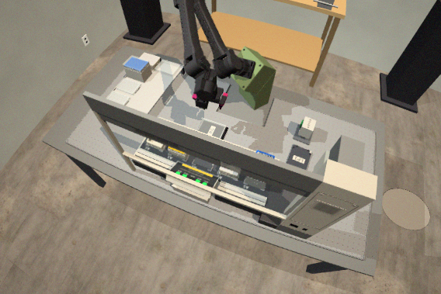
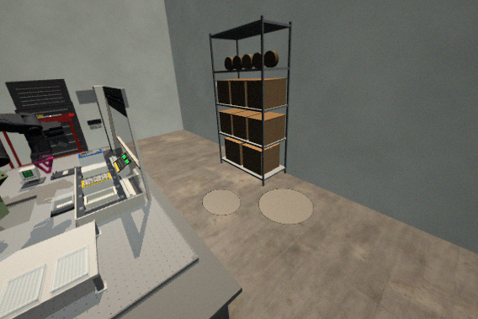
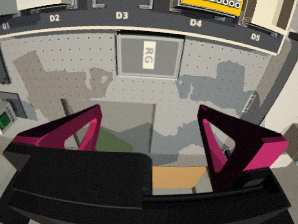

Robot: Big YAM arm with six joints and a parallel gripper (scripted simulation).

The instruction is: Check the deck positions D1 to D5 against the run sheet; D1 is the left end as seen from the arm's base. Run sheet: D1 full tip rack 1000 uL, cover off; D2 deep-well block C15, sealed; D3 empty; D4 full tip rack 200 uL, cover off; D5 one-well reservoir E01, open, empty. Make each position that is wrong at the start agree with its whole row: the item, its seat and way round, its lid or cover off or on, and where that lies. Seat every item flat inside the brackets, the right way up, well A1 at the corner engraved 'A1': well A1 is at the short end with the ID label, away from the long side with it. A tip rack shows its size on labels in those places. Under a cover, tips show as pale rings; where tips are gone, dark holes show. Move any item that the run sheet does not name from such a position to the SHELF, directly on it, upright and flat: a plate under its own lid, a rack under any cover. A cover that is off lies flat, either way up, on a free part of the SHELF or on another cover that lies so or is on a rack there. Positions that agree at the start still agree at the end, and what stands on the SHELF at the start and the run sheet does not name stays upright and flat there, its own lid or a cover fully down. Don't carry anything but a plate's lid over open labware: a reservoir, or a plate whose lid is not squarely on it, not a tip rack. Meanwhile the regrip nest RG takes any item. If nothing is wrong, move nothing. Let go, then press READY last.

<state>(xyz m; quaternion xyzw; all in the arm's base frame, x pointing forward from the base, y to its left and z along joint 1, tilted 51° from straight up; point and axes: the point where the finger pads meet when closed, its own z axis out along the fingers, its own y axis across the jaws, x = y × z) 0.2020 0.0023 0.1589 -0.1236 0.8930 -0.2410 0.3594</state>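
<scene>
My gripper is now 19 cm above the clear tip-rack cover. From my hand the other things lie so: yellow-labelled tip rack (17 cm ahead, 7 cm to the right, 11 cm below); one-well reservoir (16 cm ahead, 20 cm to the right, 15 cm below); black regrip nest (21 cm below).
</scene>
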